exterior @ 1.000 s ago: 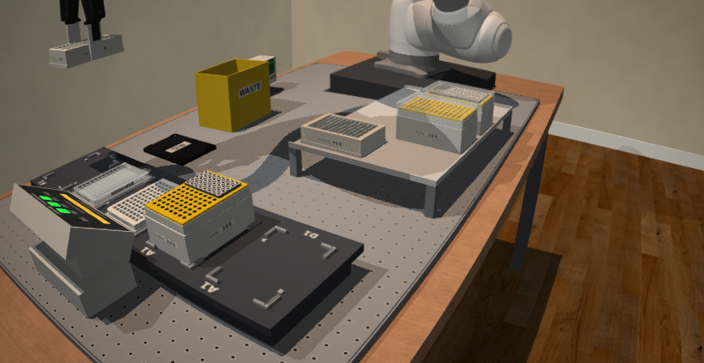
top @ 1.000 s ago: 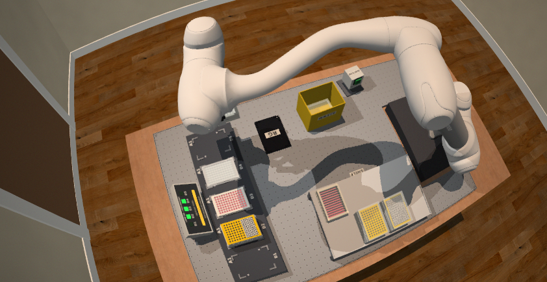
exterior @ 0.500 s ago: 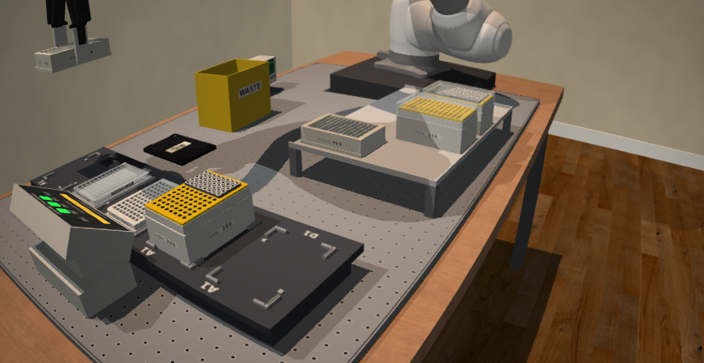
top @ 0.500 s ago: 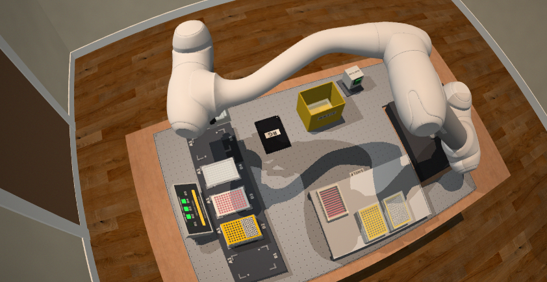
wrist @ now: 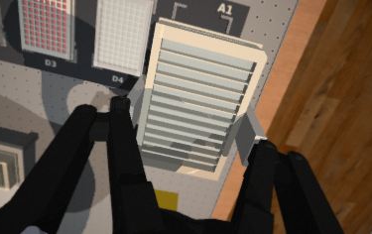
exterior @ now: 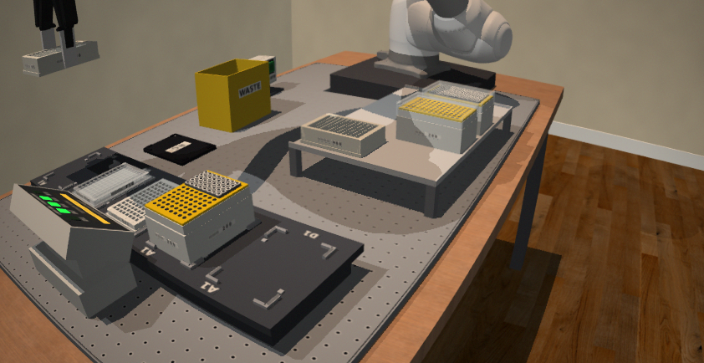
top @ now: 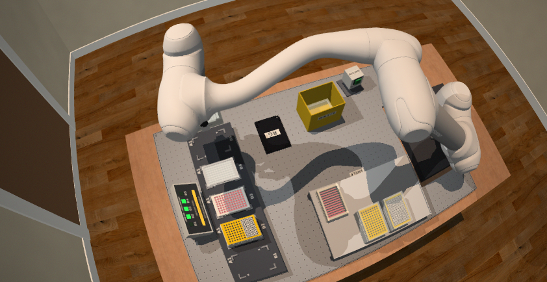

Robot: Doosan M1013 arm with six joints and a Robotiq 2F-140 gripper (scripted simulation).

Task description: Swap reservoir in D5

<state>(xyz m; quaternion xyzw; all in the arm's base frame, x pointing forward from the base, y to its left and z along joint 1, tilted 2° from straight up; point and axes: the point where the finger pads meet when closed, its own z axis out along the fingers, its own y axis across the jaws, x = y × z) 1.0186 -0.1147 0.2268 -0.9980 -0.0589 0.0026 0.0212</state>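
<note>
My gripper is now 2 cm above the pale 12-trough reservoir. Also, from my hand: waste bin (45 cm behind, 6 cm to the right, 24 cm below); then black RG nest (25 cm behind, 1 cm to the right, 28 cm below); then yellow tip rack (4 cm behind, 38 cm to the left, 19 cm below).
</note>
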